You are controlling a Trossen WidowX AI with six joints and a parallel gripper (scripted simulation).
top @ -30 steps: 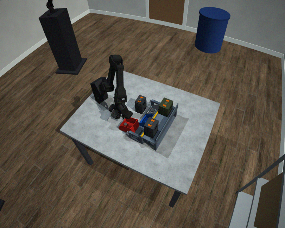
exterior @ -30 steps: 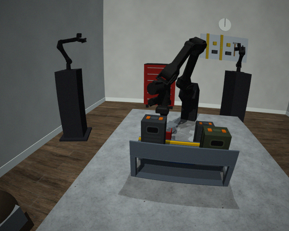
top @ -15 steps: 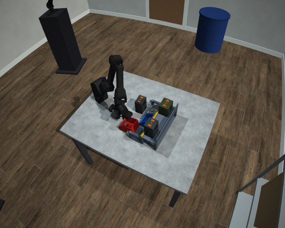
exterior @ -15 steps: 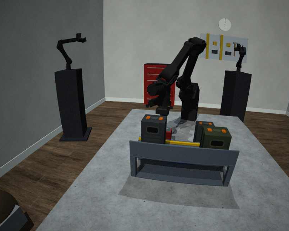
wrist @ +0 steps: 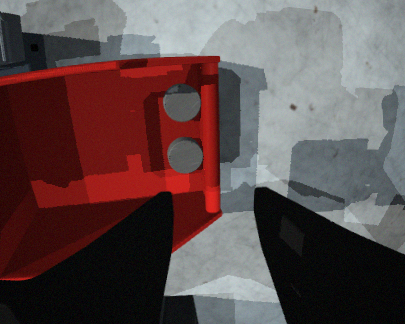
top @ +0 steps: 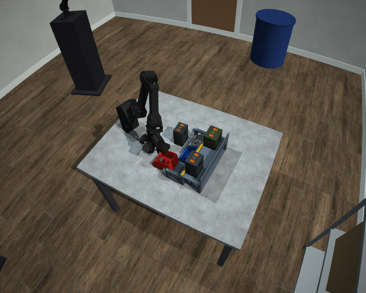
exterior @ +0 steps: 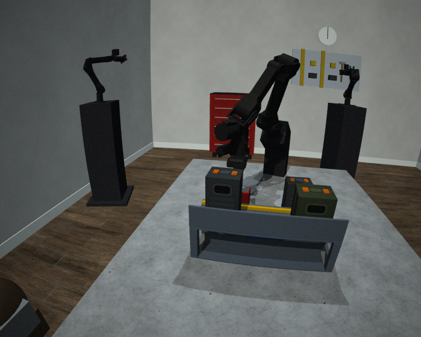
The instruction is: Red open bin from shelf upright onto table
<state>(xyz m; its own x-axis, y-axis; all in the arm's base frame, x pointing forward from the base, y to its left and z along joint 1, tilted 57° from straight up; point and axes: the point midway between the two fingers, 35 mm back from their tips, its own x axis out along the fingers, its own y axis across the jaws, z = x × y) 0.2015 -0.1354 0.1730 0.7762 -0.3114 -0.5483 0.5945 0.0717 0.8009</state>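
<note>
My hand is 80 mm above the red open bin, 60 mm short of it and 20 mm to the left of it. From my hand the other things lie so: yellow rail 250 mm ahead, 30 mm to the left, 30 mm below; grey bin 260 mm ahead, 150 mm to the left, 90 mm below; blue bin 220 mm ahead, 90 mm below, 40 mm to the left.
</note>
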